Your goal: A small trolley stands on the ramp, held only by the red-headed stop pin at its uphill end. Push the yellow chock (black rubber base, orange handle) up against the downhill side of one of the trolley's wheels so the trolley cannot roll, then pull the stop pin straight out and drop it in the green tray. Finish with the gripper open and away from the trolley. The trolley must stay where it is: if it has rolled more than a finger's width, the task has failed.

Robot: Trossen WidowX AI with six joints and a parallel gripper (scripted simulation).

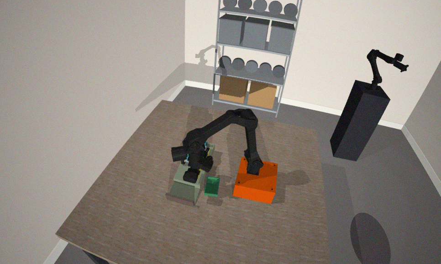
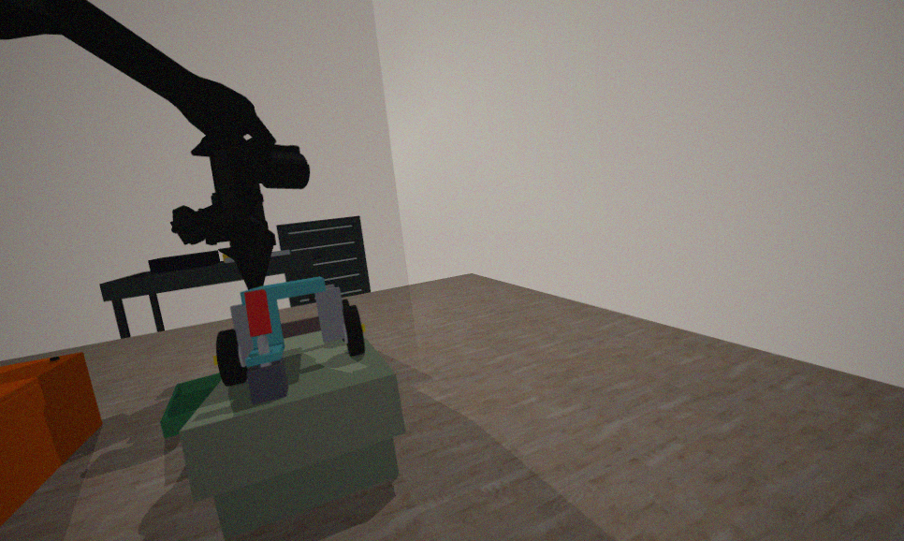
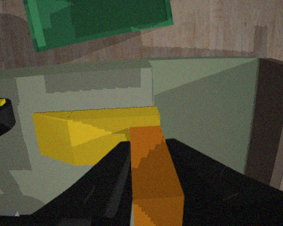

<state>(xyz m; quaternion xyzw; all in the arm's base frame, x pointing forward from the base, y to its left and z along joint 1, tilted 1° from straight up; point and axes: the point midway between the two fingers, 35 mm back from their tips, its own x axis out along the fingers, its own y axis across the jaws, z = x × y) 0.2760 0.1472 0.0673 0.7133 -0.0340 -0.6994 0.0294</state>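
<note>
Right now the red-headed stop pin is 260 mm to the right of my gripper tip and 30 mm ahead of it. From my gripper tip the other things lie so: yellow chock 20 mm to the right; then ramp block 150 mm to the right, 80 mm below, 50 mm ahead; then blue trolley 160 mm to the right, 50 mm ahead, 10 mm below.
</note>
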